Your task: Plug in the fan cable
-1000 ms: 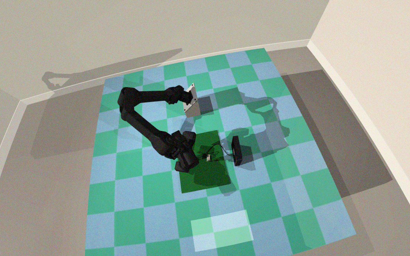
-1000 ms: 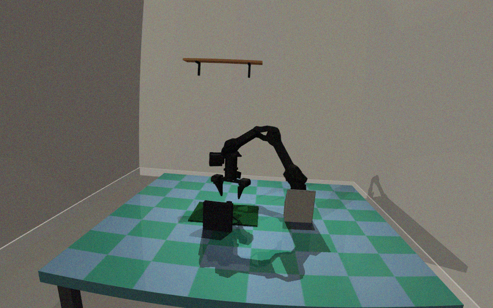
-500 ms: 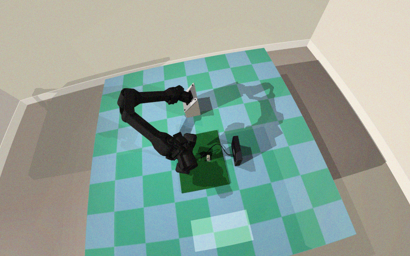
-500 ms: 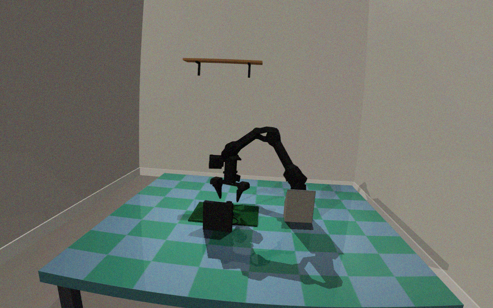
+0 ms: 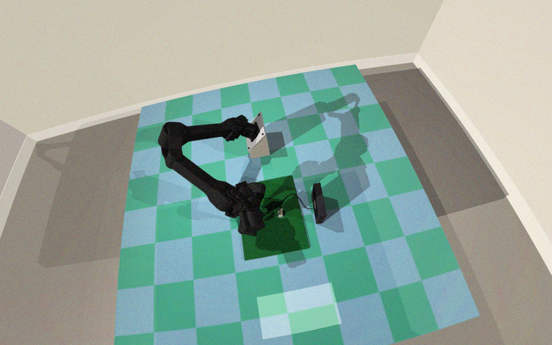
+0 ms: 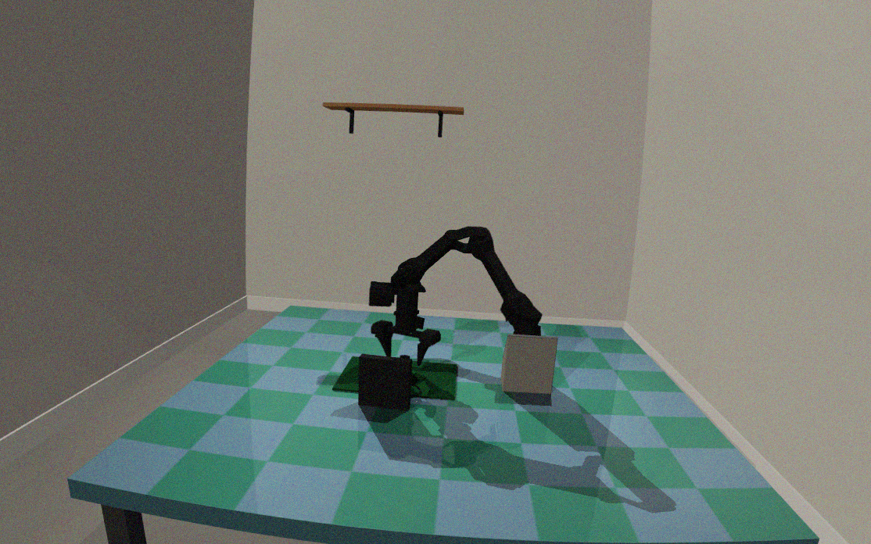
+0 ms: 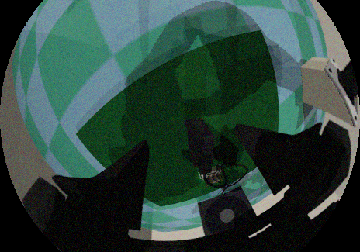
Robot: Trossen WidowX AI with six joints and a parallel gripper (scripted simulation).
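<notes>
The dark green board is 5 cm to the left of my gripper tip, 4 cm below it and 1 cm ahead of it. Also, from my gripper tip: black fan 22 cm to the left, 5 cm ahead, 3 cm above; black plug 1 cm to the left.
</notes>
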